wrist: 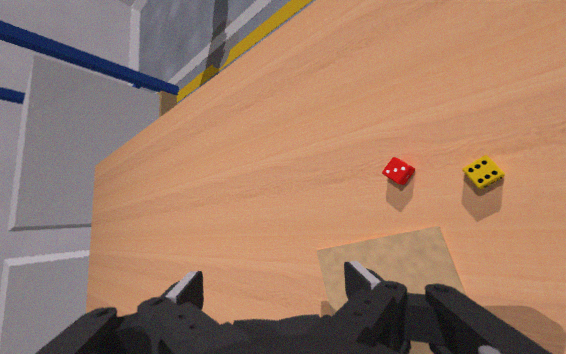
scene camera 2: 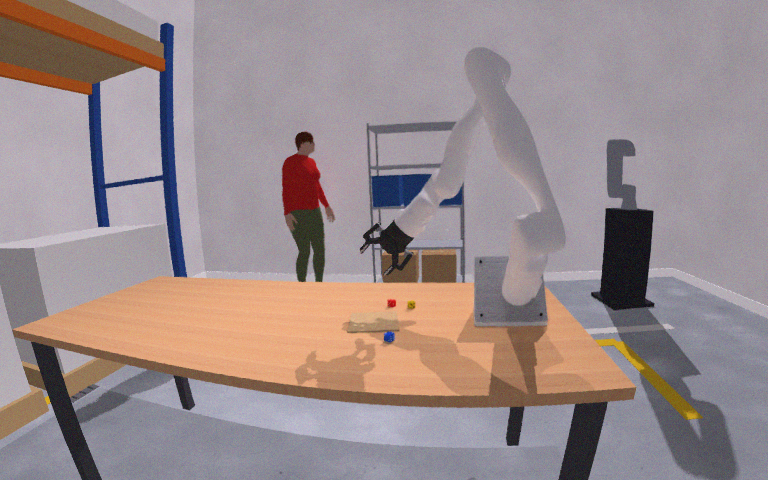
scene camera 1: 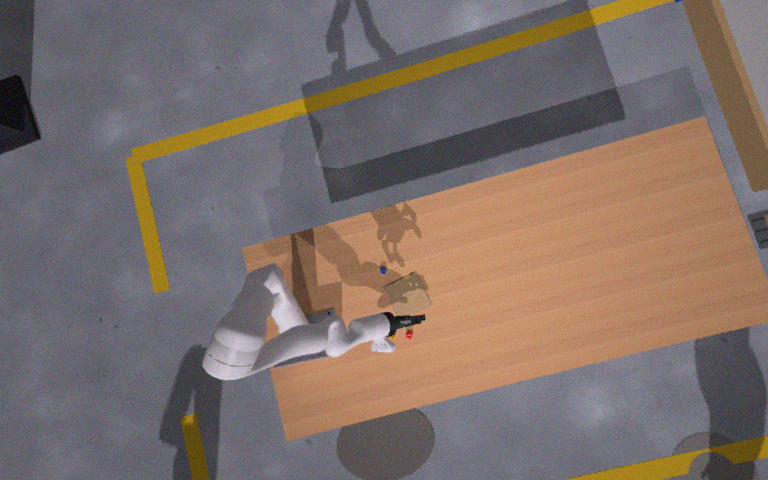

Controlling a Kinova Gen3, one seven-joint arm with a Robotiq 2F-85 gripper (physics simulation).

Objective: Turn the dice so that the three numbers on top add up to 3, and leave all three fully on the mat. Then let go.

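Frame: origin at the arm's base, x back, y up, z left, level; metres.
Seen in the pictures: gripper, fingertip midpoint: [wrist: 275, 282] [scene camera 2: 372, 263] [scene camera 1: 414, 318]; arm's base at its link origin: [scene camera 2: 517, 290].
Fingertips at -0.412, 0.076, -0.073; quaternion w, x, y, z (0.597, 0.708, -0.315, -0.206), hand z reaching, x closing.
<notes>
Pixels of each thing's top centre, then the offset from my fingertips to it, as dx, dy, dz. Level surfaces: height alone.
- red die at its top centre: [wrist: 395, 170] [scene camera 2: 391, 300] [scene camera 1: 409, 335] +0.046, -0.139, -0.073
- yellow die at its top centre: [wrist: 482, 171] [scene camera 2: 411, 301] [scene camera 1: 391, 336] +0.109, -0.139, -0.054
- blue die at its top centre: [scene camera 2: 389, 333] [scene camera 1: 383, 271] +0.053, -0.139, +0.185
- tan mat at its top centre: [wrist: 388, 309] [scene camera 2: 373, 320] [scene camera 1: 407, 296] +0.001, -0.156, +0.060
- wooden table at its surface level: dy -0.160
A red die [scene camera 1: 409, 334] [scene camera 2: 391, 303] [wrist: 398, 170] lies on the table off the mat, with three pips on top. A yellow die [scene camera 1: 391, 336] [scene camera 2: 411, 305] [wrist: 483, 172] lies near it, also off the mat, with six pips on top; the arm partly covers it in scene camera 1. A blue die [scene camera 1: 383, 270] [scene camera 2: 389, 337] lies off the mat's other side; its top number is too small to read. The tan mat [scene camera 1: 416, 303] [scene camera 2: 373, 322] [wrist: 400, 255] carries no die. My gripper [scene camera 2: 374, 262] [wrist: 275, 282] is open and empty, high above the table.
The wooden table [scene camera 1: 566, 237] [scene camera 2: 226, 322] [wrist: 250, 150] bears the arm's base plate [scene camera 2: 492, 288] at one end. The arm's shadow falls across part of the mat and near the blue die. A shelf unit [scene camera 2: 369, 198] and a standing person [scene camera 2: 303, 186] are behind the table.
</notes>
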